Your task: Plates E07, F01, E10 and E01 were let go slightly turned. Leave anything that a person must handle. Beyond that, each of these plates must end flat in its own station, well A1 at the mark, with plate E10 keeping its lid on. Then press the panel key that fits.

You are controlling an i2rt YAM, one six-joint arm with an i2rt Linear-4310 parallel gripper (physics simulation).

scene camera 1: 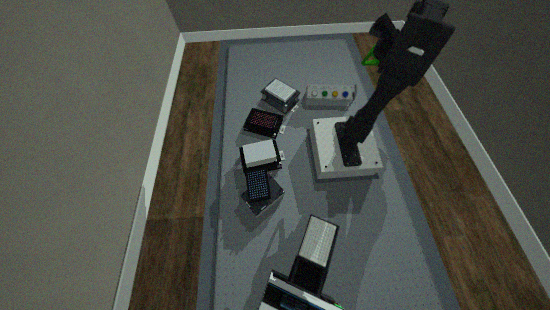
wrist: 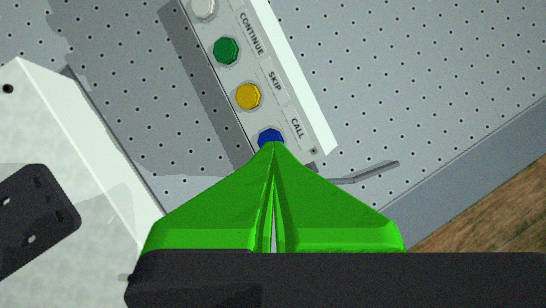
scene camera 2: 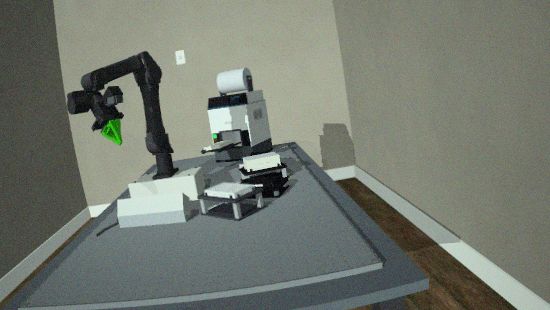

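Observation:
My gripper (scene camera 1: 365, 63) (scene camera 2: 120, 143) (wrist: 273, 154) is shut and empty, raised above the table; in the wrist view its tips overlap the near edge of the blue CALL key (scene camera 1: 345, 94) (wrist: 270, 135). The key panel (scene camera 1: 327, 101) (scene camera 2: 152, 210) also has a yellow SKIP key (wrist: 248, 96), a green CONTINUE key (wrist: 225, 50) and a white key (wrist: 203, 7). A white plate (scene camera 1: 281, 90) (scene camera 2: 230, 190), a red-welled plate (scene camera 1: 265, 120) and a white lidded plate (scene camera 1: 259, 152) (scene camera 2: 261, 161) sit on stations. A blue-welled plate (scene camera 1: 258, 185) lies turned across its station (scene camera 1: 276, 191). Plate labels are unreadable.
A white-welled plate (scene camera 1: 319, 240) rests on the tray of the white machine (scene camera 2: 230, 120), which has a roll (scene camera 2: 232, 81) on top. The white arm base (scene camera 1: 322, 145) (scene camera 2: 187, 182) stands beside the panel. A grey cable (wrist: 370, 171) leaves the panel's end.

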